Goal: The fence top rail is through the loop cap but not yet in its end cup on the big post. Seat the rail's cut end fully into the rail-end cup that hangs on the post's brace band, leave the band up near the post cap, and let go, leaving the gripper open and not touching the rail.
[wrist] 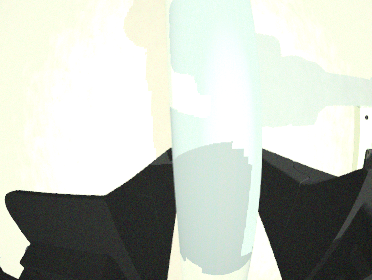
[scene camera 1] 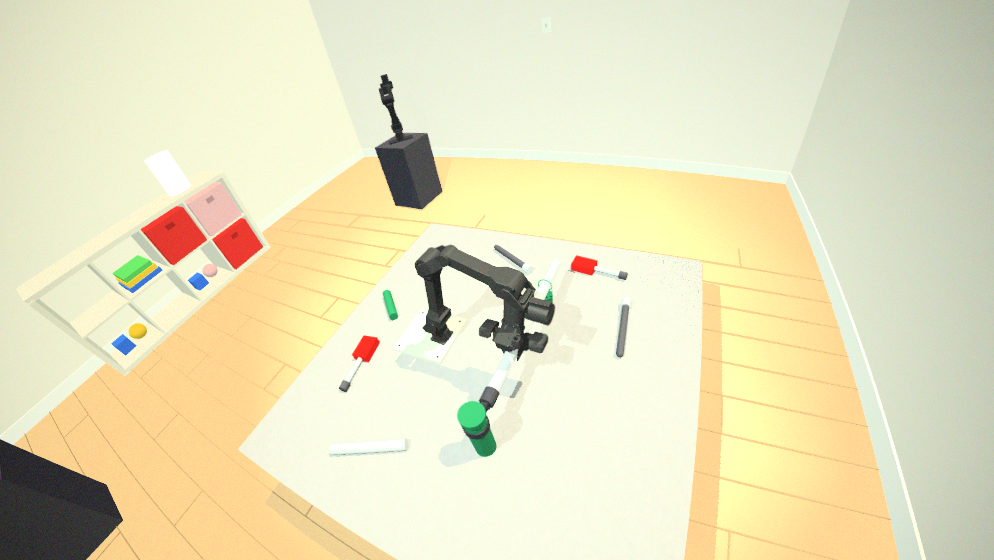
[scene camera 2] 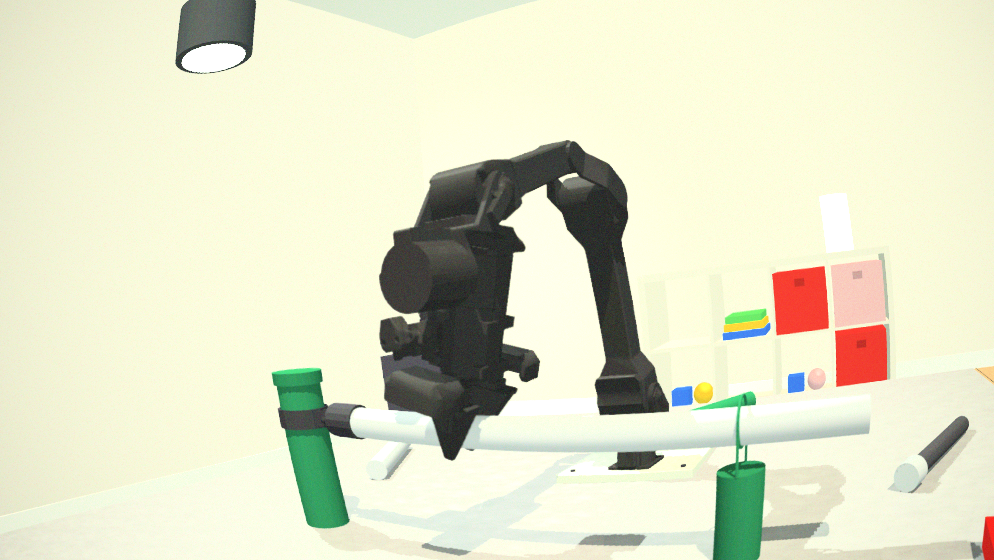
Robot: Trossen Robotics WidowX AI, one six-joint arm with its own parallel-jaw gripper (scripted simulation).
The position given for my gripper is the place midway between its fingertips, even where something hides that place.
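My gripper is visible to me in the wrist view (209, 153), and a top rail is there too, in the wrist view (215, 101). I see my gripper again in scene camera 1 (512, 358), where the top rail appears as well. The gripper is also there in scene camera 2 (459, 454), and so is the rail. When I compare views of a big post, (scene camera 1: 471, 416) and (scene camera 2: 289, 371) are the same spot on it. On the top rail, too, I have the same spot at (scene camera 2: 710, 428) and (scene camera 1: 547, 291).
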